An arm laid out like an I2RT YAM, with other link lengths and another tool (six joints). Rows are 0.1 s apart.
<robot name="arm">
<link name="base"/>
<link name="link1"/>
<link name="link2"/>
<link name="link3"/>
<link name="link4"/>
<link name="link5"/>
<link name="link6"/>
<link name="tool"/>
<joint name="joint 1" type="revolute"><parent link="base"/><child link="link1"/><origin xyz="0 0 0.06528" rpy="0 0 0"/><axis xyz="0 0 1"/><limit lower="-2.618" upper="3.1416"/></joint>
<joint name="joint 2" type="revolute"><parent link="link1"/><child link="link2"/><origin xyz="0.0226 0.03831 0.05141" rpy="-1.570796 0 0"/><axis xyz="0 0 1"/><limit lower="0" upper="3.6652"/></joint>
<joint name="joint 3" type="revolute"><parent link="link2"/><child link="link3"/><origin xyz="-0.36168 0 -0.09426" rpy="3.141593 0 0"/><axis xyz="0 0 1"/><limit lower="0" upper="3.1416"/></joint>
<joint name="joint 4" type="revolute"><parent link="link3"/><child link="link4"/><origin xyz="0.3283 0.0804 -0.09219" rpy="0 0 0"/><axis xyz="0 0 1"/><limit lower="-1.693" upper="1.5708"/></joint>
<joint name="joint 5" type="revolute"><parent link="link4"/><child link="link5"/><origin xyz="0.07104 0.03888 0.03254" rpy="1.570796 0 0"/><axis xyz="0 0 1"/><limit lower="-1.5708" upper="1.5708"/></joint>
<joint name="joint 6" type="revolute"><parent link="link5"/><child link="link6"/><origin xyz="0.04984 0 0.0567" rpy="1.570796 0 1.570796"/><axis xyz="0 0 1"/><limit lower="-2.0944" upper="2.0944"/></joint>
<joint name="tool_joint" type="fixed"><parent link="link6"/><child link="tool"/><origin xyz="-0.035 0.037 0.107" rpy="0 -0.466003 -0.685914"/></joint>
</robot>
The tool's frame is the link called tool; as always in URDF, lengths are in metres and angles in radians.
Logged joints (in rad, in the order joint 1, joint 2, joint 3, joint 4, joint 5, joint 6), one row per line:
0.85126, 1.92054, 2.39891, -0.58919, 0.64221, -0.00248
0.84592, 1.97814, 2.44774, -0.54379, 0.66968, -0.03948
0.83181, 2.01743, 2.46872, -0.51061, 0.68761, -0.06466
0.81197, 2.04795, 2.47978, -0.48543, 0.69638, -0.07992
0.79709, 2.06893, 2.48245, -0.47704, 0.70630, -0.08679
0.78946, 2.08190, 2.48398, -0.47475, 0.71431, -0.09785
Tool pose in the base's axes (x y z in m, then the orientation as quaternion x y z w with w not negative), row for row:
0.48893, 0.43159, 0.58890, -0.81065, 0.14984, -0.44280, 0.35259
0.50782, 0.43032, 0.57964, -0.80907, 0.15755, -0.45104, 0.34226
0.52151, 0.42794, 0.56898, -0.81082, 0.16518, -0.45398, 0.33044
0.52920, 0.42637, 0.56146, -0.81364, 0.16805, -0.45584, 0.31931
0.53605, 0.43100, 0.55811, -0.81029, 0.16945, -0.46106, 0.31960
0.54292, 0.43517, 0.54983, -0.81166, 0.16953, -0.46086, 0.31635
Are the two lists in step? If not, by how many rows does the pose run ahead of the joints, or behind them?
The pose runs 2 rows ahead of the joints: the pose in row i belongs to the joints in row i + 2.
